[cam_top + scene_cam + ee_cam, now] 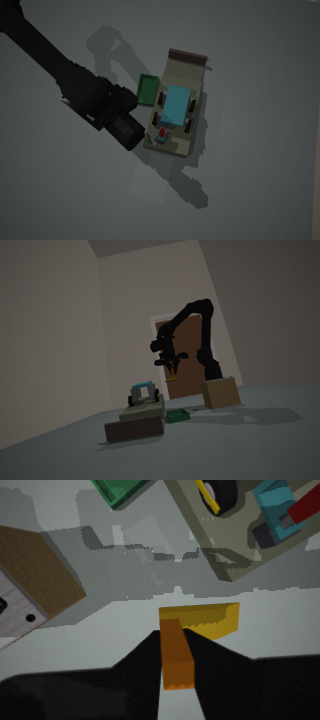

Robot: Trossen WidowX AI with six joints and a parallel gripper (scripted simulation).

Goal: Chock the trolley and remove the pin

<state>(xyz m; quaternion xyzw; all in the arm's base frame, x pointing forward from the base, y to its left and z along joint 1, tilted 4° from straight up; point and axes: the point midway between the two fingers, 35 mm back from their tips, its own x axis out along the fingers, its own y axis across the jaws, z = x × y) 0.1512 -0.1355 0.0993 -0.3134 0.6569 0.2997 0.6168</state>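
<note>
Now: the yellow chock 2 cm ahead of my gripper tip, 1 cm to the right of it and 1 cm below it. Also, from my gripper tip: olive ramp 17 cm ahead, 13 cm below, 8 cm to the left; then red-headed stop pin 13 cm ahead, 5 cm below, 1 cm to the right; then blue trolley 17 cm ahead, 8 cm to the left, 6 cm below.
</note>
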